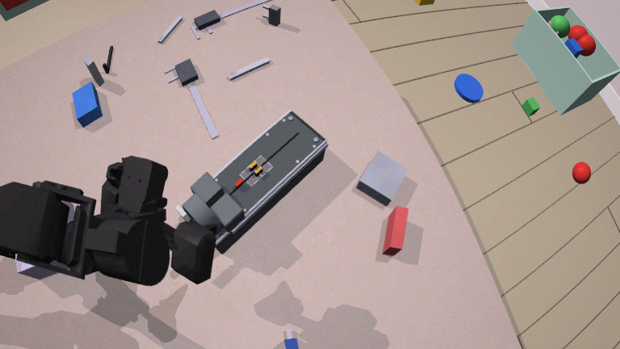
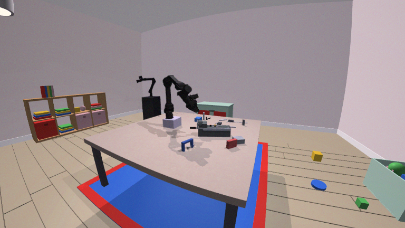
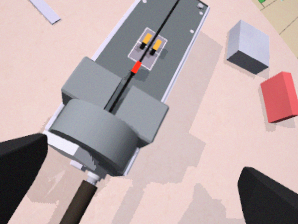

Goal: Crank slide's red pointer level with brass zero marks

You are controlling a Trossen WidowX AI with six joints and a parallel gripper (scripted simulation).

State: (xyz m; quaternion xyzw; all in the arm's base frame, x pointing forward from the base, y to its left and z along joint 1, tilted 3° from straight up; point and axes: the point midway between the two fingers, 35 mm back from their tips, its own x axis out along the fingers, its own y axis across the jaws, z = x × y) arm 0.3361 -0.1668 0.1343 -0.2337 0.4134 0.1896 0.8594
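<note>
Right now my gripper tip is 13 cm above the dark brown crank handle and 4 cm past it. The rest, counted from my gripper tip: red pointer: 12 cm below, 9 cm ahead, 5 cm to the left; red block: 29 cm ahead, 17 cm below, 15 cm to the right; grey block: 33 cm ahead, 18 cm below, 5 cm to the right.
</note>
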